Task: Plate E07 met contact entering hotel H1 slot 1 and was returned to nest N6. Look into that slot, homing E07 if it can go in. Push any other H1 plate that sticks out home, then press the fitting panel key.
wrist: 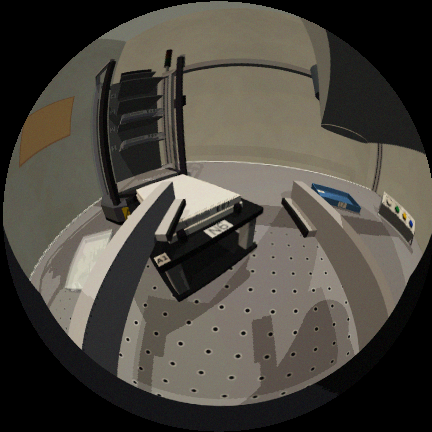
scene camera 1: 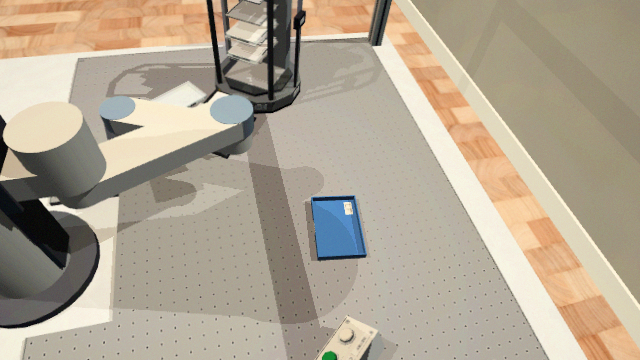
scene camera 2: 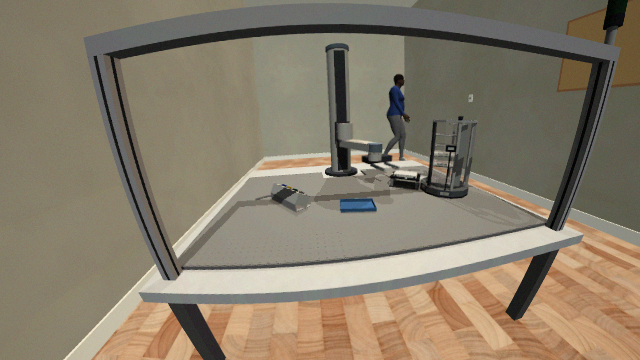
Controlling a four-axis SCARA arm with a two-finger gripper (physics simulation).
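A white plate lies on the black nest N6; dark marks show on its near side, but I cannot read its label. My gripper is open and empty; in the wrist view its fingers stand apart on the near side of the nest, the left one overlapping the plate in view. The arm hides the fingers in scene camera 1. The hotel stands behind the nest, with plates on several levels. I cannot tell which plate sticks out. The key panel has white, green, yellow and blue keys.
A blue tray lies between the nest and the panel. A pale, flat, clear-looking piece lies beside the nest. A dark frame post stands at the table edge. A person is behind the table.
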